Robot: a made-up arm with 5 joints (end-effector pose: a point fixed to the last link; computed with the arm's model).
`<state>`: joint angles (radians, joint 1 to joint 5).
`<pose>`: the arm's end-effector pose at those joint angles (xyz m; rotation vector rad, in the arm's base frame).
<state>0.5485 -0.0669 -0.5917 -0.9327 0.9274</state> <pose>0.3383 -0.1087 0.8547 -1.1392 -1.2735 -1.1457</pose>
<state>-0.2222 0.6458 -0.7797 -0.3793 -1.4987</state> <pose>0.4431 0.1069 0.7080 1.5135 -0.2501 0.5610</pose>
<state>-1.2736 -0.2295 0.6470 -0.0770 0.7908</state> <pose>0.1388 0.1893 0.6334 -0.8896 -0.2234 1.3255</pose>
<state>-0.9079 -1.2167 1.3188 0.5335 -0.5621</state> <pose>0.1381 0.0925 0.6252 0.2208 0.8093 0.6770</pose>
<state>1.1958 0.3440 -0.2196 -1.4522 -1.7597</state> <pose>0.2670 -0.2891 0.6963 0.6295 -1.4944 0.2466</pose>
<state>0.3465 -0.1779 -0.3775 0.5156 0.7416</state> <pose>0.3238 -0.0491 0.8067 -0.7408 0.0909 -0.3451</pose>
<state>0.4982 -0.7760 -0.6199 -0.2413 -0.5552</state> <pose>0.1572 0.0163 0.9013 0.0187 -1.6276 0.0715</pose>
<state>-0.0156 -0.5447 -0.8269 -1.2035 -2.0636</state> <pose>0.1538 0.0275 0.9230 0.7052 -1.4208 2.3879</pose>
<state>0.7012 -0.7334 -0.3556 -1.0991 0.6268</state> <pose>0.2020 -0.0375 0.9004 -1.1145 -1.9626 -1.0724</pose>
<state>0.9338 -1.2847 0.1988 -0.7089 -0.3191</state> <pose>0.1692 -0.0119 0.8291 -0.5988 -1.6971 -0.3845</pose>
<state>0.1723 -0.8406 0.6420 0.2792 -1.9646</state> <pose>0.2611 0.0027 0.7306 1.9648 -0.1165 -0.1920</pose>
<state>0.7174 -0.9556 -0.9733 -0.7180 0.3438</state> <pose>0.0624 0.0860 0.9009 -1.0656 -2.5029 -0.6827</pose>
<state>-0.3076 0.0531 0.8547 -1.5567 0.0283</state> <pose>0.2997 0.0919 0.5695 0.0727 -0.6477 0.2875</pose>
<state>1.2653 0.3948 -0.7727 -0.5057 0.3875</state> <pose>0.2484 -0.3082 0.7686 -0.8766 -0.5314 -1.3335</pose>
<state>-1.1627 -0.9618 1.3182 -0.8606 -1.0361</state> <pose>0.1239 0.1243 0.6139 1.1878 0.1879 1.2917</pose>
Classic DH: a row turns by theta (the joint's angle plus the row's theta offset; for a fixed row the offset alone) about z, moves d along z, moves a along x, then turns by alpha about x. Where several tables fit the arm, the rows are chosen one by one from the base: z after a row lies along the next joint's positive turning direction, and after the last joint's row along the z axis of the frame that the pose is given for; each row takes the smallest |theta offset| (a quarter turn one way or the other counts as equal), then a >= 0, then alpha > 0; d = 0 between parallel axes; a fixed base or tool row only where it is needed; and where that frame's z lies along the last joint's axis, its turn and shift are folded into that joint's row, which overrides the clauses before.
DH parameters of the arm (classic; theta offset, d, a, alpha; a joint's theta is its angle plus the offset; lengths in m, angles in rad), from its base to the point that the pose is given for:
base (fixed): -0.0962 0 0.1145 3.1416
joint 1: -0.0962 -0.598 0.05 1.5708
joint 2: -1.4181 0 0.1447 0
joint 3: 1.445 0 0.1861 0
joint 4: 1.5439 0.035 0.02 -1.5708
joint 5: -1.5708 -0.002 0.007 1.5708
tool (fixed): -1.5708 -0.007 0 0

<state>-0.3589 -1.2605 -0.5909 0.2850 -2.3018</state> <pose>-0.0072 -0.0185 0.8447 1.9557 -0.4761 1.9484</pose>
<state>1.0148 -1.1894 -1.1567 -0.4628 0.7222</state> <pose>0.0422 0.1720 0.8369 1.5360 2.3925 1.1681</pose>
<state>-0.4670 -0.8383 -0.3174 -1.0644 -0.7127</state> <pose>0.1413 0.0531 0.8923 0.9013 -2.0391 1.0457</pose>
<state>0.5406 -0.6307 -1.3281 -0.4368 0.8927</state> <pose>0.0770 0.0508 0.9239 -1.0455 -2.1346 -1.3216</pose>
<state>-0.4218 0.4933 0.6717 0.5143 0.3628</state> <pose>0.2593 0.0970 0.5418 -0.6248 1.5921 0.6196</pose>
